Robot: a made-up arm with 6 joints. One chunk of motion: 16 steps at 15 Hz.
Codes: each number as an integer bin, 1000 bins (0 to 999) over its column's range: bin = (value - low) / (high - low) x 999, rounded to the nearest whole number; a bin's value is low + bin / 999 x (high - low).
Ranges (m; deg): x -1..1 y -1..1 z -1..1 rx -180..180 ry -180..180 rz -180..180
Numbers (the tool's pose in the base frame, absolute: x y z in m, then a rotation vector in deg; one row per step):
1: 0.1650 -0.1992 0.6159 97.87 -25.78 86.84
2: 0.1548 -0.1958 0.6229 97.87 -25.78 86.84
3: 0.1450 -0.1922 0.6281 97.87 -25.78 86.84
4: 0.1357 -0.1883 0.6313 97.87 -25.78 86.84
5: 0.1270 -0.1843 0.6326 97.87 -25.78 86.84
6: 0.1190 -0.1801 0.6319 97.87 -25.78 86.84
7: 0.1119 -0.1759 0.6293 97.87 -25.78 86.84
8: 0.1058 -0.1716 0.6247 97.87 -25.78 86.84
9: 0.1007 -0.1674 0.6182 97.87 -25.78 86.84
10: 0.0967 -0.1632 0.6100 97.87 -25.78 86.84
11: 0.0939 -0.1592 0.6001 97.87 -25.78 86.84
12: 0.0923 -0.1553 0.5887 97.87 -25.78 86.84
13: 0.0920 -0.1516 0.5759 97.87 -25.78 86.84
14: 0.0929 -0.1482 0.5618 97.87 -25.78 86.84
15: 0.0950 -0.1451 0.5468 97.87 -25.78 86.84
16: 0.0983 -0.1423 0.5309 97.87 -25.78 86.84
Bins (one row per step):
1: 582 400 807 771 428 740
2: 577 402 811 771 428 740
3: 572 403 813 771 428 740
4: 567 405 815 771 428 740
5: 563 407 815 771 428 740
6: 559 410 815 771 428 740
7: 555 412 814 771 428 740
8: 552 414 812 771 428 740
9: 550 416 808 771 428 740
10: 548 418 804 771 428 740
11: 546 420 799 771 428 740
12: 546 422 794 771 428 740
13: 545 424 787 771 428 740
14: 546 425 780 771 428 740
15: 547 427 773 771 428 740
16: 549 428 765 771 428 740

